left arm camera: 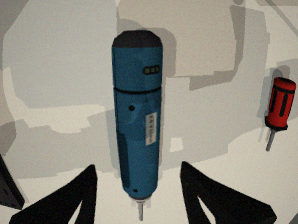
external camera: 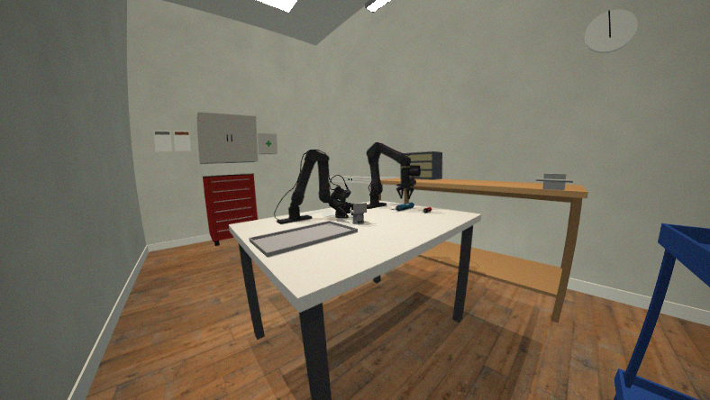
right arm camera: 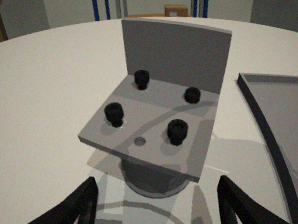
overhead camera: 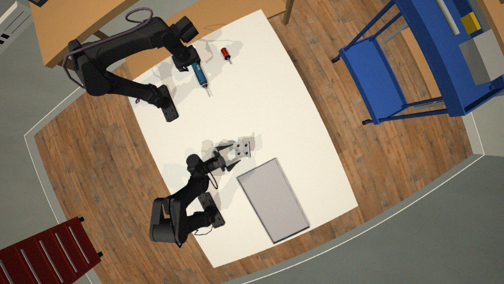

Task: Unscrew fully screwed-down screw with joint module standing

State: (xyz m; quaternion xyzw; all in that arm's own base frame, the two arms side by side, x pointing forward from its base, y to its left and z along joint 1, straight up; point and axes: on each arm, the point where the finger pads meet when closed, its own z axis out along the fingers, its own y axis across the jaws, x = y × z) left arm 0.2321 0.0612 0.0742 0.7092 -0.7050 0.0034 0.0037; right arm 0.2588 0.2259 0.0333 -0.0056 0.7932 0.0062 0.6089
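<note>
Now: right hand 40 mm short of the grey bracket and 40 mm below it. The rest, counted from my right hand: flat grey tray: 80 mm ahead, 320 mm to the right, 30 mm below; then red-handled screwdriver: 140 mm ahead, 470 mm to the left, 20 mm below.
</note>
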